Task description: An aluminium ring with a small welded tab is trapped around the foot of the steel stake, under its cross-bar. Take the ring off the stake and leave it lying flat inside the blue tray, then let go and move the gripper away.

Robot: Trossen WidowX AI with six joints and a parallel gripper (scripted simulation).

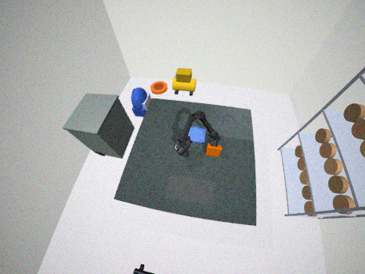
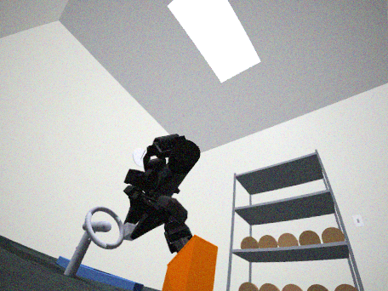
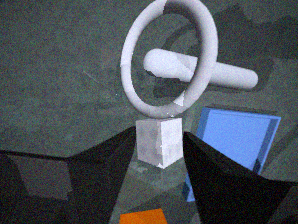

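Right now my gripper tip is 110 mm past the blue tray, 210 mm to the left of it and 90 mm above it. From my gripper tip the other things lie so: aluminium ring 50 mm ahead.
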